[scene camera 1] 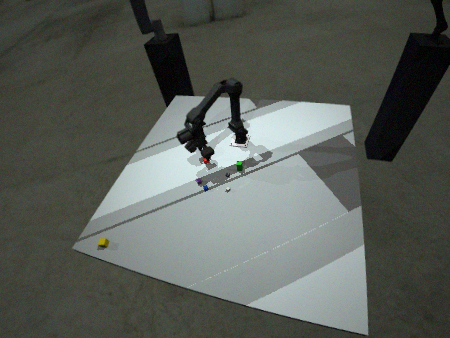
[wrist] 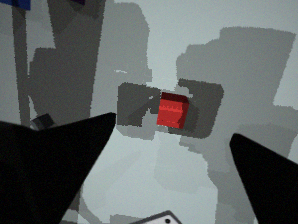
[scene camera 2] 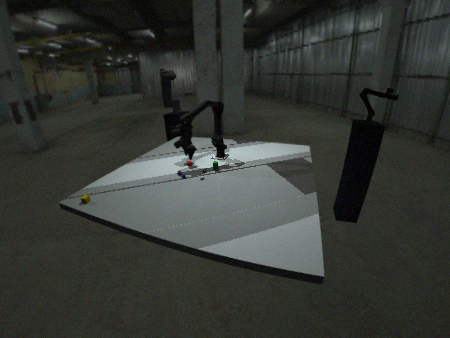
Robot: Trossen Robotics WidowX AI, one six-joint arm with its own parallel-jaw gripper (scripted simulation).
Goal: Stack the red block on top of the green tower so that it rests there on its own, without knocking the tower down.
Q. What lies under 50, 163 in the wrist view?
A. My gripper.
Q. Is my gripper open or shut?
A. Open.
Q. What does my gripper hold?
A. Nothing.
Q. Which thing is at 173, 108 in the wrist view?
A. A red block.
